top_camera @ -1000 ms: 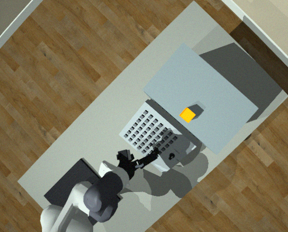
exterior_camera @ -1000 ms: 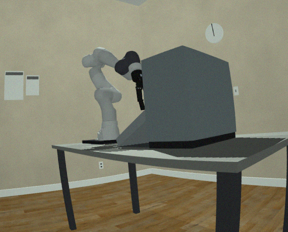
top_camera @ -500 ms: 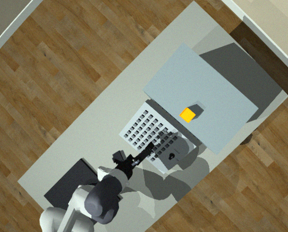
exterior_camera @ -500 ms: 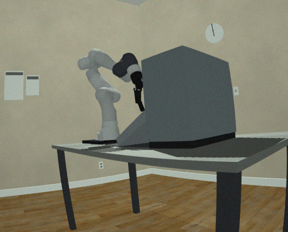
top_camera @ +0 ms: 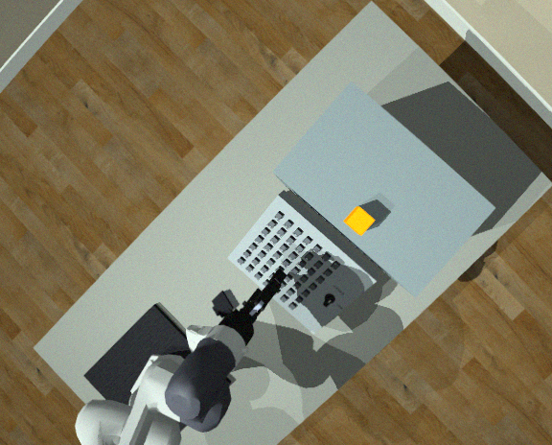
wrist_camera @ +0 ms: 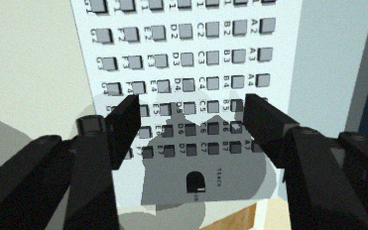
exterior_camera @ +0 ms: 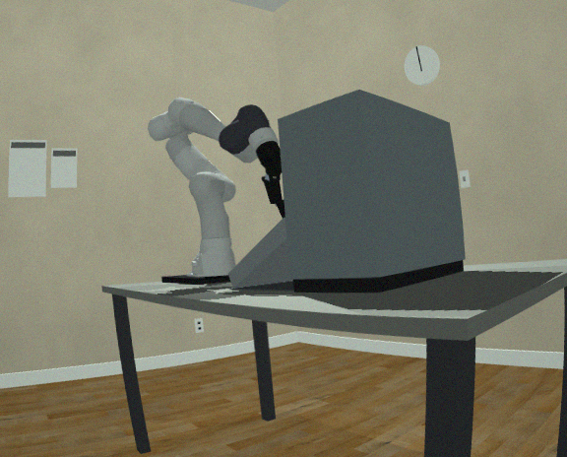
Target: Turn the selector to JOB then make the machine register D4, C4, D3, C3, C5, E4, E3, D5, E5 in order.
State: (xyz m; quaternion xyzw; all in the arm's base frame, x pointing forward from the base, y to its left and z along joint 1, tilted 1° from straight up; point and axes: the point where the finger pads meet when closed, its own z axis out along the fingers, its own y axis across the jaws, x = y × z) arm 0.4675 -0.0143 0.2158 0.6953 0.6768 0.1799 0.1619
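Right now my hand is 12 cm above the key D4 and 6 cm short of it. The rest, counted from my hand: D5 key: 12 cm below, 6 cm ahead, 3 cm to the right; then E3 key: 14 cm below, 3 cm to the left, 3 cm ahead; then key C5: 11 cm below, 9 cm ahead, 3 cm to the right.
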